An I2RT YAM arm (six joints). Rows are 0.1 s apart.
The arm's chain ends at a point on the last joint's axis. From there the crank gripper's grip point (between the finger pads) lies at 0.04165 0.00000 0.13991 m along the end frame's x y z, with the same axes.
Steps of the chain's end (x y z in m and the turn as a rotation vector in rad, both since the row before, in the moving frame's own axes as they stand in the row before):
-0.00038 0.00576 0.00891 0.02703 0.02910 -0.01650
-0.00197 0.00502 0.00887 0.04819 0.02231 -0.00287
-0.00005 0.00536 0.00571 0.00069 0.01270 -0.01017
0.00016 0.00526 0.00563 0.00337 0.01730 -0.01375
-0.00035 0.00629 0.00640 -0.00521 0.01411 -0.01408
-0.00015 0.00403 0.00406 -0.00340 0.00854 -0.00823
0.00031 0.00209 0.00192 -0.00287 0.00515 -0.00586
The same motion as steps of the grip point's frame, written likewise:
0.00364 0.00128 0.00758 0.02703 0.02910 -0.01650
0.00113 -0.00182 0.00774 0.04819 0.02231 -0.00287
0.00172 0.00483 0.00517 0.00069 0.01270 -0.01017
0.00257 0.00420 0.00489 0.00337 0.01730 -0.01375
0.00162 0.00642 0.00580 -0.00521 0.01411 -0.01408
0.00104 0.00416 0.00370 -0.00340 0.00854 -0.00823
0.00103 0.00225 0.00170 -0.00287 0.00515 -0.00586

